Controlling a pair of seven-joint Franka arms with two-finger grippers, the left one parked.
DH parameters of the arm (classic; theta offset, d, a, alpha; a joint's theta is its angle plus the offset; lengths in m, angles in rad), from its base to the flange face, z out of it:
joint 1: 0 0.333 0 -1.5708
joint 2: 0 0 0 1.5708
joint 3: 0 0.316 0.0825 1.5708
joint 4: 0 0 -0.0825 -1.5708
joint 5: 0 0.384 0 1.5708
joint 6: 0 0 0.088 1.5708
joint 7: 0 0.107 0 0
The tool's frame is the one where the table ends.
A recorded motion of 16 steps. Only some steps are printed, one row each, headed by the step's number.
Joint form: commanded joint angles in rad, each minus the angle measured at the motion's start. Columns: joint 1, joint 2, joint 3, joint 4, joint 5, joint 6, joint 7.
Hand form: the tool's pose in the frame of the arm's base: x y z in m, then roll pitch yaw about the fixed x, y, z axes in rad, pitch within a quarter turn. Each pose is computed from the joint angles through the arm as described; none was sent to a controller.
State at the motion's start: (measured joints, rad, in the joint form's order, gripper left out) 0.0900 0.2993 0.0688 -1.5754 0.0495 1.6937 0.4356
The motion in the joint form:
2: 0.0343 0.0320 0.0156 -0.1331 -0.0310 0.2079 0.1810
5: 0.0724 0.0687 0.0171 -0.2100 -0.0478 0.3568 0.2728
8: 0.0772 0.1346 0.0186 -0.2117 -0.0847 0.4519 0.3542
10: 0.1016 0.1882 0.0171 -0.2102 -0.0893 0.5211 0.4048
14: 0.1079 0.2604 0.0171 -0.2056 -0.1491 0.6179 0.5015
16: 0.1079 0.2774 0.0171 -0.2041 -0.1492 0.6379 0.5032
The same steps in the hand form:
2: 0.6199 0.1282 0.3876 3.0979 0.1375 -0.4208
5: 0.6147 0.1520 0.3411 3.0999 0.0982 -0.4672
8: 0.6237 0.1565 0.3058 3.0955 0.0578 -0.5230
10: 0.6257 0.1725 0.2775 3.1063 0.0447 -0.5477
14: 0.6314 0.1776 0.2406 3.1046 -0.0052 -0.5974
16: 0.6323 0.1781 0.2318 3.1097 -0.0062 -0.5987

